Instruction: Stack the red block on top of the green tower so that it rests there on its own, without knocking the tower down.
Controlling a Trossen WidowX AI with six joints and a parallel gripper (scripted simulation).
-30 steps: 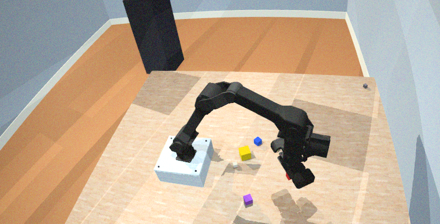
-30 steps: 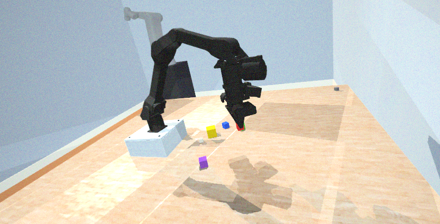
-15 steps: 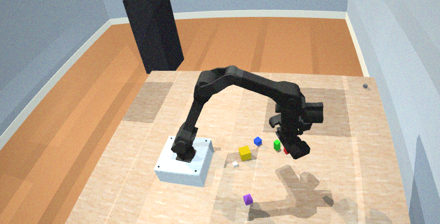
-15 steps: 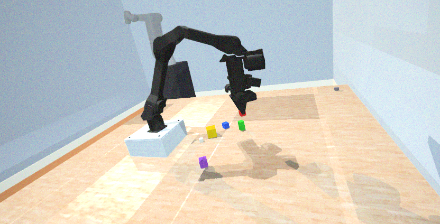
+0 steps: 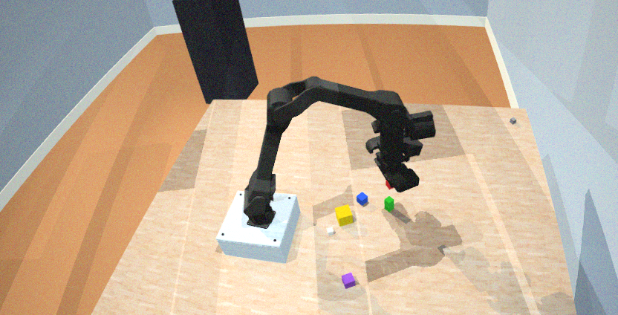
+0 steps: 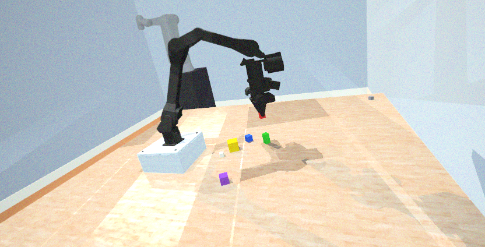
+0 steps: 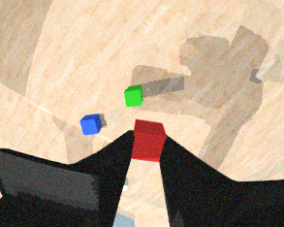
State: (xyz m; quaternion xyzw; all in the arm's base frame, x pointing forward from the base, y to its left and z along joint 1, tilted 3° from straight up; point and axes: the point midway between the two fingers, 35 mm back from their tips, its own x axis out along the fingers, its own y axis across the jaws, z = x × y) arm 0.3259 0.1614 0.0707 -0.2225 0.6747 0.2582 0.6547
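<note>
The blue block is 11 cm below my gripper tip, 9 cm behind it and 2 cm to the left of it. From my gripper tip the other things lie so: small red block (right at my gripper tip); yellow block (12 cm behind, 10 cm below, 6 cm to the right); small white cube (15 cm behind, 12 cm below, 11 cm to the right).
</note>
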